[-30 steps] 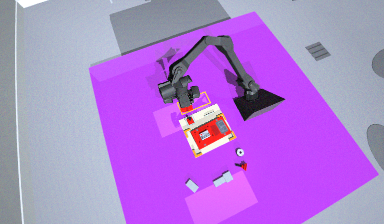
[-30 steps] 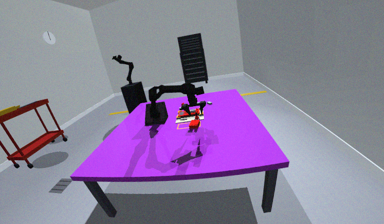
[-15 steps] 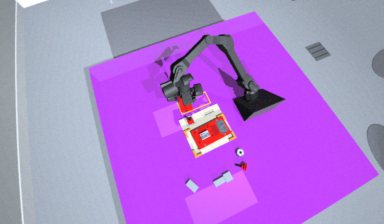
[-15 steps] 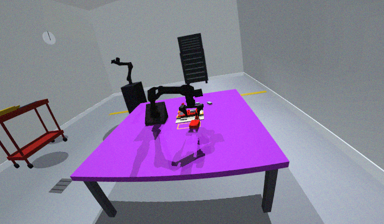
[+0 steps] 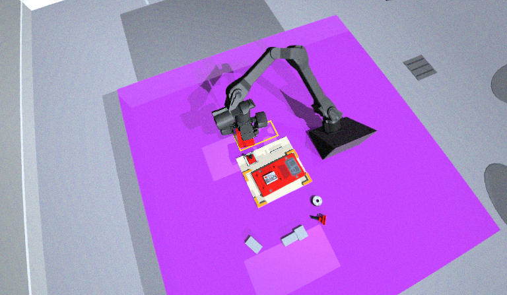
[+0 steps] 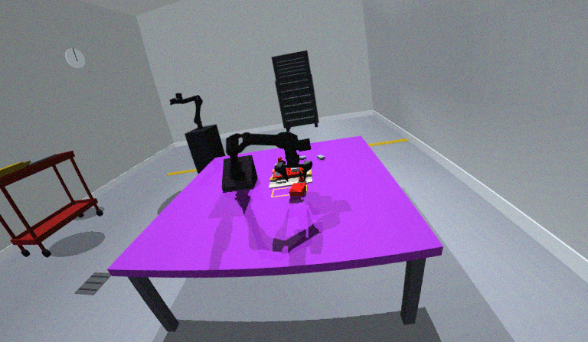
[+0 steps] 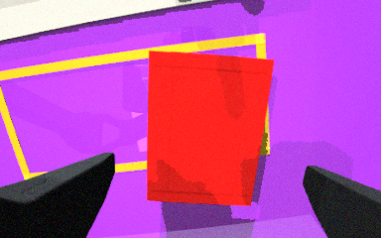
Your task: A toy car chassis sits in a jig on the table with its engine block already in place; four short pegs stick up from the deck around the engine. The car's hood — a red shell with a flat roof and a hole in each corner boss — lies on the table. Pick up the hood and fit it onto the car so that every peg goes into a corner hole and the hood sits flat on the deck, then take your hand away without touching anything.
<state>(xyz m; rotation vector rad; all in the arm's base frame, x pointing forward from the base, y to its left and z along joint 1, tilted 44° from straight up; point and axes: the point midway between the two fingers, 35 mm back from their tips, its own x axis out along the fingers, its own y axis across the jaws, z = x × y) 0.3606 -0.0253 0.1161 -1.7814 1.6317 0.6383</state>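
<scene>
My gripper tip is now 5 cm above the red hood. From my gripper tip the other things lie so: cream jig: 20 cm to the left, 7 cm behind, 5 cm below.
</scene>
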